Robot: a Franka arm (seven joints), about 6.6 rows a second.
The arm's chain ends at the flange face. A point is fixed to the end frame.
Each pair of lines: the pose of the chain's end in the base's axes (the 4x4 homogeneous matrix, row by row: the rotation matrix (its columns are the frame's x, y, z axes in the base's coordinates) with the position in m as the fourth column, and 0 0 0 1 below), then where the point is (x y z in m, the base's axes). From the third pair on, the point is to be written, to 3 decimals.
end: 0.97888, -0.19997, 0.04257, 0.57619; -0.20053, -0.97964, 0.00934, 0.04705; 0.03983, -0.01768, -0.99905, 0.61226; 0, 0, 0, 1
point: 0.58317 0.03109 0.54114
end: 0.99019, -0.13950, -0.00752, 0.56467; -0.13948, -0.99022, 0.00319, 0.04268; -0.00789, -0.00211, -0.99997, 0.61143; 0, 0, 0, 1
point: 0.56910 0.02655 0.54014
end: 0.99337, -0.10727, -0.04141, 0.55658; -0.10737, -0.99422, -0.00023, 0.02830; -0.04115, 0.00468, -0.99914, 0.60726; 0, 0, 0, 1
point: 0.559 0.012 0.536
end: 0.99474, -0.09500, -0.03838, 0.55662; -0.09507, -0.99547, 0.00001, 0.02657; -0.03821, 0.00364, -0.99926, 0.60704; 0, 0, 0, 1
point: 0.560 0.010 0.536
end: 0.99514, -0.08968, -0.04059, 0.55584; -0.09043, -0.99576, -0.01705, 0.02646; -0.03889, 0.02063, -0.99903, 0.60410; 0, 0, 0, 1
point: 0.559 0.009 0.533
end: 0.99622, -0.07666, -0.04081, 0.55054; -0.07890, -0.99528, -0.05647, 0.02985; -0.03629, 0.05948, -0.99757, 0.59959; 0, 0, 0, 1
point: 0.554 0.010 0.529
